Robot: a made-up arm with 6 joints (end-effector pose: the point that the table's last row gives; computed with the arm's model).
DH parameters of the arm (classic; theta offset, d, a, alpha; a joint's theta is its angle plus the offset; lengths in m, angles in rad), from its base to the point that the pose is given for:
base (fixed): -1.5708 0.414 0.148 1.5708
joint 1: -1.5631 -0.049 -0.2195 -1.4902
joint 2: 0 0.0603 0.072 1.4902
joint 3: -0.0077 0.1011 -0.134 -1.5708
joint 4: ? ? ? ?
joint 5: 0 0.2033 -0.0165 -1.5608
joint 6: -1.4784 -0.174 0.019 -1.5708
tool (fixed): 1.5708 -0.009 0 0
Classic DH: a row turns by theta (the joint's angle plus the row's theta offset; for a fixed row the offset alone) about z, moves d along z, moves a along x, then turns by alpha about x.
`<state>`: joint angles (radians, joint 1 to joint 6).
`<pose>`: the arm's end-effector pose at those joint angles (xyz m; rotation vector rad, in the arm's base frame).
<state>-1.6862 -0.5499 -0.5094 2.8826 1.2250 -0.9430</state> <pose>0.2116 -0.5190 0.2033 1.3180 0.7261 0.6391</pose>
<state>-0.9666 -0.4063 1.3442 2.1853 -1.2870 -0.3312</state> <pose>-0.0591 -0.0535 0.8314 1.5301 -1.0967 2.1549</pose>
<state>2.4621 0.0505 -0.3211 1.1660 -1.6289 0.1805</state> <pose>0.2048 0.1109 0.0288 -0.7367 0.2746 1.3270</pose>
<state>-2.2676 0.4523 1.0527 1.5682 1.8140 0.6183</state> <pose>0.2644 -0.2247 0.4036 -0.5441 -0.1002 1.2119</pose>
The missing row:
joint 4: -1.4784 -0.1579 -0.031 -1.5808
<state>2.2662 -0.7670 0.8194 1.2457 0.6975 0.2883</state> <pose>0.0684 -0.0521 0.3736 -0.4630 -1.3984 0.8448</pose>
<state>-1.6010 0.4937 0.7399 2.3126 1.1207 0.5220</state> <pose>0.1478 -0.4650 0.5497 -1.2452 0.8398 0.3786</pose>
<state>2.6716 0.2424 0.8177 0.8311 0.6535 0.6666</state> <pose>0.1082 -0.0172 0.3544 -0.4893 -1.2568 1.6014</pose>
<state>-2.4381 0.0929 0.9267 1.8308 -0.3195 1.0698</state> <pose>0.1078 -0.4945 0.2730 -1.8023 1.2135 1.8877</pose>
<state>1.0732 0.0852 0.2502 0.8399 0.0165 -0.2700</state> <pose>0.1553 0.0054 0.5669 1.1053 -1.5334 0.7761</pose>
